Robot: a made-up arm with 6 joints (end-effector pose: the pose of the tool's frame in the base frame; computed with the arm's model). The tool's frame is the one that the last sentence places.
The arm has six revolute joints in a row. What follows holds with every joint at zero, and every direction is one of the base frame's.
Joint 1 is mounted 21 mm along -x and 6 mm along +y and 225 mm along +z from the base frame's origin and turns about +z.
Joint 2 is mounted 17 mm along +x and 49 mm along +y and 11 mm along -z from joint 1 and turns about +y.
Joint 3 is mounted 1 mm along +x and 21 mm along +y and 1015 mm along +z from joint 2 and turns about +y.
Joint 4 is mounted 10 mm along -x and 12 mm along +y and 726 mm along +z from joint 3 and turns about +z.
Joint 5 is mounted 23 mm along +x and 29 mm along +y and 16 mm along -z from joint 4 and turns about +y.
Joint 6 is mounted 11 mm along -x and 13 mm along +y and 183 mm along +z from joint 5 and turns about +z.
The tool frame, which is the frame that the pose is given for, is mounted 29 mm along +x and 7 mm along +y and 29 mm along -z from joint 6; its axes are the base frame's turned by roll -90, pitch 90 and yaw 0 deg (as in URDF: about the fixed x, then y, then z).
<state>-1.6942 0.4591 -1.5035 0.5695 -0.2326 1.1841</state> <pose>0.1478 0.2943 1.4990 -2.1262 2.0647 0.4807</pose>
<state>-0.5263 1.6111 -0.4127 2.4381 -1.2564 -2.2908</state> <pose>1.4795 -0.8827 0.3647 1.5685 1.0259 1.7802</pose>
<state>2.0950 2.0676 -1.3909 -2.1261 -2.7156 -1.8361</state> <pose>-0.7466 1.0594 0.1597 -0.3362 -1.3883 0.5008</pose>
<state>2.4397 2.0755 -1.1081 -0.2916 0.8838 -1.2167</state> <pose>-1.3120 1.0234 0.0675 2.6001 -1.3324 0.2607</pose>
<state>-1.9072 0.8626 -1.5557 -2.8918 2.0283 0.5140</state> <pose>-0.1270 -0.2453 1.2665 -0.2065 -1.2459 -0.8215</pose>
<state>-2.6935 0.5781 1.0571 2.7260 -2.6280 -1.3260</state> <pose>-1.0344 -0.5317 0.9923 0.6303 -2.3842 -0.6819</pose>
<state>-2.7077 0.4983 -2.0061 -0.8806 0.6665 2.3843</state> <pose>0.3114 0.1056 1.2493 -1.1986 2.3501 0.0396</pose>
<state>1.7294 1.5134 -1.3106 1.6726 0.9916 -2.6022</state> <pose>-0.4137 1.1099 1.0847 -2.3030 0.1425 0.7497</pose>
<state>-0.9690 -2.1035 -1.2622 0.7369 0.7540 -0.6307</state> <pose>-0.2811 0.7364 -1.1076 -1.3624 -0.0349 -1.9934</pose>
